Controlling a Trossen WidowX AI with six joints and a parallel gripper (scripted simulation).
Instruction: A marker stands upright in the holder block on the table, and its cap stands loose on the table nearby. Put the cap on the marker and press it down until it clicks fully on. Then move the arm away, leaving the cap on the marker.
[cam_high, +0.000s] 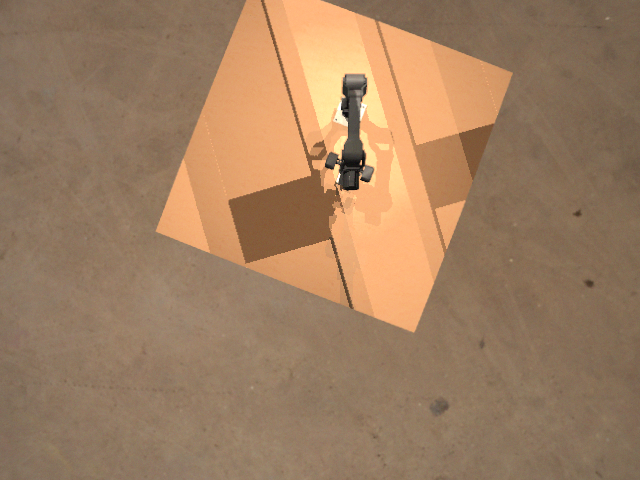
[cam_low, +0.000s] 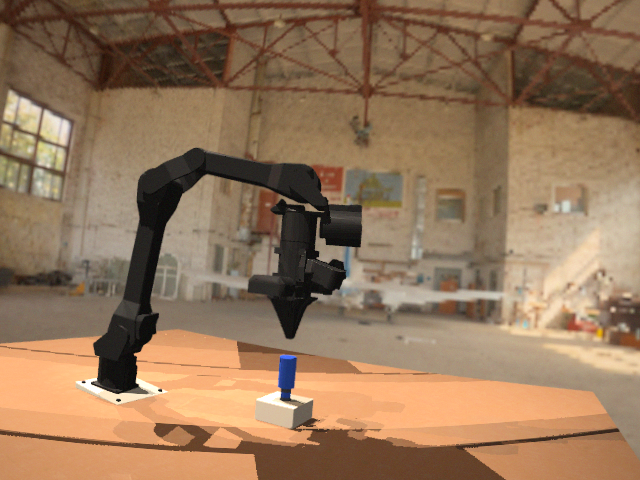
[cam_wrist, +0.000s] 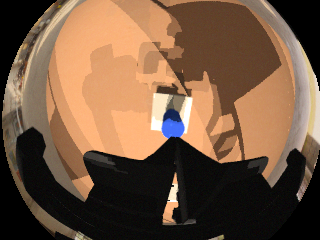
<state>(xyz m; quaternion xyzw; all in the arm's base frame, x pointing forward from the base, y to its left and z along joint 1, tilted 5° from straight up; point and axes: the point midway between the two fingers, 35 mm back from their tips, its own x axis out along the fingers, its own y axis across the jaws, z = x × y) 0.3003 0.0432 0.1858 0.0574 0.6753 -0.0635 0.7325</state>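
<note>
The blue marker cap lies 60 mm below my gripper tip. The rest, counted from my gripper tip: white holder block (120 mm below).
</note>
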